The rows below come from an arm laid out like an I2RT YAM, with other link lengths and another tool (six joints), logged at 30 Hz.
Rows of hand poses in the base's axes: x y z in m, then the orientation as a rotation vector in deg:
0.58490, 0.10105, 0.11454, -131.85, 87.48, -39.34
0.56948, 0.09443, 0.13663, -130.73, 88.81, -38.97
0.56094, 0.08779, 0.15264, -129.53, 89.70, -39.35
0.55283, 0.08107, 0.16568, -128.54, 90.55, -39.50
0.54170, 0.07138, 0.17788, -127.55, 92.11, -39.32
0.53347, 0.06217, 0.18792, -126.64, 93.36, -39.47
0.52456, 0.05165, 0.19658, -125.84, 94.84, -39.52
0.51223, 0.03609, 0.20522, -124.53, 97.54, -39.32
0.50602, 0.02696, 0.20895, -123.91, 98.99, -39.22
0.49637, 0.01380, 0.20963, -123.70, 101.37, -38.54
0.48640, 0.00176, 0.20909, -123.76, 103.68, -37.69
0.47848, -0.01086, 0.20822, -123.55, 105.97, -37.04
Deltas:
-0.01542, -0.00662, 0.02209, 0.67, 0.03, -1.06
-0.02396, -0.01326, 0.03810, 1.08, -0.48, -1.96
-0.03207, -0.01998, 0.05114, 1.47, -0.77, -2.76
-0.04320, -0.02967, 0.06334, 1.86, -0.65, -3.99
-0.05143, -0.03888, 0.07338, 2.08, -0.74, -5.05
-0.06034, -0.04940, 0.08204, 2.21, -0.63, -6.22
-0.07267, -0.06496, 0.09068, 2.47, -0.20, -8.29
-0.07888, -0.07409, 0.09441, 2.53, 0.09, -9.38
-0.08853, -0.08725, 0.09509, 2.35, 1.22, -10.91
-0.09850, -0.09929, 0.09455, 2.08, 2.55, -12.28
-0.10642, -0.11191, 0.09368, 1.86, 3.65, -13.74

